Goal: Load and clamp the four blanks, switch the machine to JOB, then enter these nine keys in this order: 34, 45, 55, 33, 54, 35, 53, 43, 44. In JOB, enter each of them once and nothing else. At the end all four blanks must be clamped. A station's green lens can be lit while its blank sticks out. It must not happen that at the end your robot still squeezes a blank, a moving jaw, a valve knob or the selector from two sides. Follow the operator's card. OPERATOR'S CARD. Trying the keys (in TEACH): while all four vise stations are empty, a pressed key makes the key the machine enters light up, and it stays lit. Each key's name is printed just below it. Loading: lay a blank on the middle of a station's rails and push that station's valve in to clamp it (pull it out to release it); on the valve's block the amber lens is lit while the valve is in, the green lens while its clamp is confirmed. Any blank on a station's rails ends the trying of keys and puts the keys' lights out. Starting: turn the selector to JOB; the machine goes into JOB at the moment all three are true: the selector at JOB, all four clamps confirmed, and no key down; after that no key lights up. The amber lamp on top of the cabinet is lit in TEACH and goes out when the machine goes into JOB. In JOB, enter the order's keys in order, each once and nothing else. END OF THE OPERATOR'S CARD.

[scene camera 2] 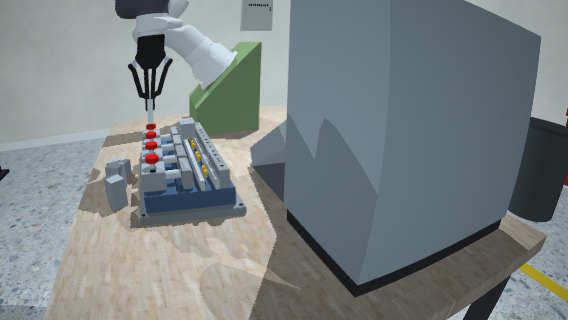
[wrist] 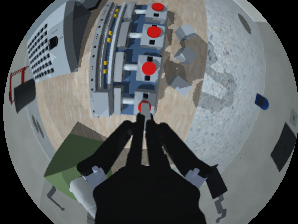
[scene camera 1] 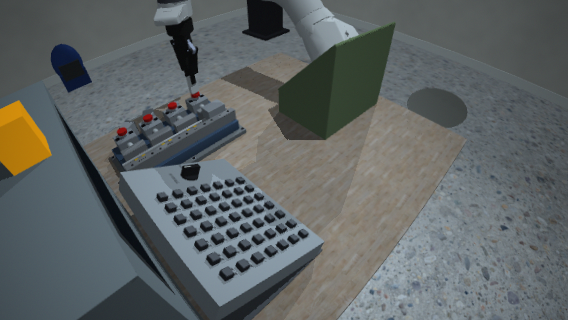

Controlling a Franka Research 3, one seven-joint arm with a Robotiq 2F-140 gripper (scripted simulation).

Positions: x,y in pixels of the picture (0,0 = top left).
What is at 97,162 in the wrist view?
My gripper.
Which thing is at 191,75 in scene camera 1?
My gripper.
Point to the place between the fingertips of my gripper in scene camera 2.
150,123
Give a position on a grey cabinet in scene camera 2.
At 405,133
